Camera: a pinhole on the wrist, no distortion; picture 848 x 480 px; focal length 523.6 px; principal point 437.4 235.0 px. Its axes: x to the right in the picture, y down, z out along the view. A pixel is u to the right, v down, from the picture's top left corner.
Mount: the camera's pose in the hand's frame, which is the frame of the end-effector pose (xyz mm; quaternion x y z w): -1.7 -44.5 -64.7 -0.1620 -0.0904 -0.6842 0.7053
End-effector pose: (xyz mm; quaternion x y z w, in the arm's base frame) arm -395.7 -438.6 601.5 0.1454 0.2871 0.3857 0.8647
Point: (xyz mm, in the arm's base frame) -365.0 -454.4 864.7
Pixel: 380.6 28.6
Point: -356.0 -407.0 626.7
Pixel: 389.7 346.4
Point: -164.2 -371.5 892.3
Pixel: 519.4 258.6
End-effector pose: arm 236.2 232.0 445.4 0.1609 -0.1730 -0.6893 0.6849
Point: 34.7 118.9 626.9
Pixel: 735.5 389.9
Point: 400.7 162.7 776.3
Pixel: 144.0 299.7
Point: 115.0 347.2 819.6
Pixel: 498.2 58.3
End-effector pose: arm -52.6 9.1 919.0 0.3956 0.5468 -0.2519 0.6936
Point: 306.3 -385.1 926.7
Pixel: 534.1 234.3
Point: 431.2 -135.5 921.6
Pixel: 290.2 306.5
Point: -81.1 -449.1 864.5
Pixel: outside the picture
